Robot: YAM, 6 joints.
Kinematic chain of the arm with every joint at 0, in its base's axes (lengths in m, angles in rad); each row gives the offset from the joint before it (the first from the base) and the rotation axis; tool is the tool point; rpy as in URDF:
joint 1: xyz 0 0 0.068 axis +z
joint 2: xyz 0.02 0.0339 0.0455 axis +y
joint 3: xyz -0.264 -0.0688 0 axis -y
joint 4: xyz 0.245 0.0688 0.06 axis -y
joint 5: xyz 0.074 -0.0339 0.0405 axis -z
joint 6: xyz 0.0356 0 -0.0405 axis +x
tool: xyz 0 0 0 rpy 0 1.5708 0
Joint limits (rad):
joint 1: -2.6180..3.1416
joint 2: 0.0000..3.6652
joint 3: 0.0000..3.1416
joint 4: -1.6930..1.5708
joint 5: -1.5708..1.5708
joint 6: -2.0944..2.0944
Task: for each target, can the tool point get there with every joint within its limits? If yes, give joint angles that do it. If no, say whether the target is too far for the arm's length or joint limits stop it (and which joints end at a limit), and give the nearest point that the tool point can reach.
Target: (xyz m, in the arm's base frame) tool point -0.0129 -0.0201 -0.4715
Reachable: no: joint limits stop it (at a limit: joint 2) | nearest point -0.0474 -0.0739 -0.3426 | short by 0.144 m
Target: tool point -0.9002 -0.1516 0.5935
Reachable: no: too far | nearest point -0.5675 -0.0123 0.4121 | short by 0.404 m
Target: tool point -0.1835 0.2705 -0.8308
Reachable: no: too far | nearest point -0.1591 0.2345 -0.3787 | short by 0.454 m
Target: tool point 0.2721 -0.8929 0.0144
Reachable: no: too far | nearest point 0.1872 -0.6143 0.0460 | short by 0.293 m
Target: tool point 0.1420 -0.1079 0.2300
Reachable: yes | joints -0.7588 0.9723 0.6807 -0.7314 -0.5750 -1.2792
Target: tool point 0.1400 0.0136 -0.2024
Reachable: yes | joints 0.2265 3.2434 0.7002 1.2180 0.5351 -1.2250
